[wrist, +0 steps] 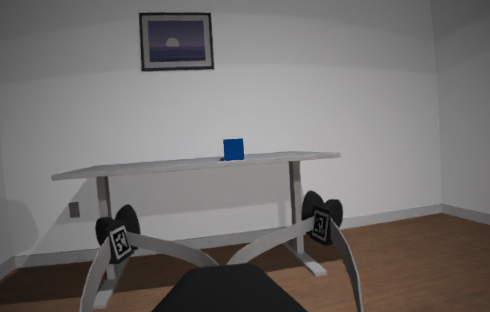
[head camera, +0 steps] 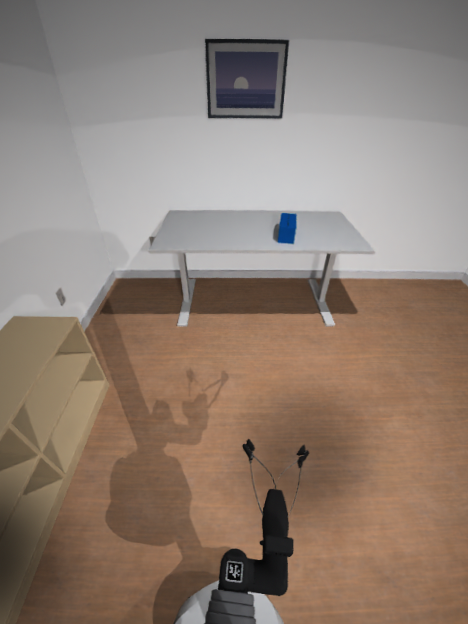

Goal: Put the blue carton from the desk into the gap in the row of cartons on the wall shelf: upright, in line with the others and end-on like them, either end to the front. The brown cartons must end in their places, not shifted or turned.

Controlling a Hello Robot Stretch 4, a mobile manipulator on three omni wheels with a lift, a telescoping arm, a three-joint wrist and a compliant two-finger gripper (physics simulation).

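Note:
The blue carton stands on the grey desk by the far wall, right of the desk's middle in the head view. Its narrow end faces me. My gripper is open with nothing between the fingertips. It is over the floor, well short of the desk, and in the wrist view the fingertips appear below the carton. The wall shelf, its gap and the brown cartons do not show in either view.
A wooden open-compartment cabinet stands along the left wall in the head view. The desk's legs stand on the floor. A framed picture hangs above the desk.

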